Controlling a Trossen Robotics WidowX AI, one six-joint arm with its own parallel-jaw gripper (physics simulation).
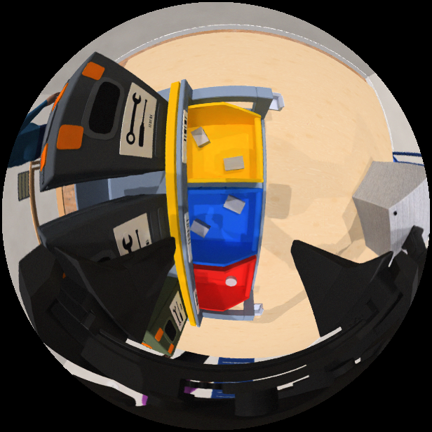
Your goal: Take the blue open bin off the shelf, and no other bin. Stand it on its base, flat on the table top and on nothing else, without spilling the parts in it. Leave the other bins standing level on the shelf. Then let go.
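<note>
The blue open bin (225, 245) stands in the shelf (225, 93), between the yellow bin (215, 167) and the red bin (220, 295). Two grey block-shaped parts lie in the blue bin. Two similar parts lie in the yellow bin, and a round pale part shows in the red bin. My gripper (236, 245) is open and empty. Its fingers are spread wide, the left fingertip over the shelf's yellow edge and the right one over the table top (320, 150). The bins show between the fingers. The gripper's height above the bins is hard to tell.
Two dark toolboxes (75, 100) (90, 220) with orange latches and a green toolbox (165, 320) are left of the bins, behind the yellow edge (172, 150). The left finger hides part of them. A grey metal block (375, 185), the arm's base, is at the right.
</note>
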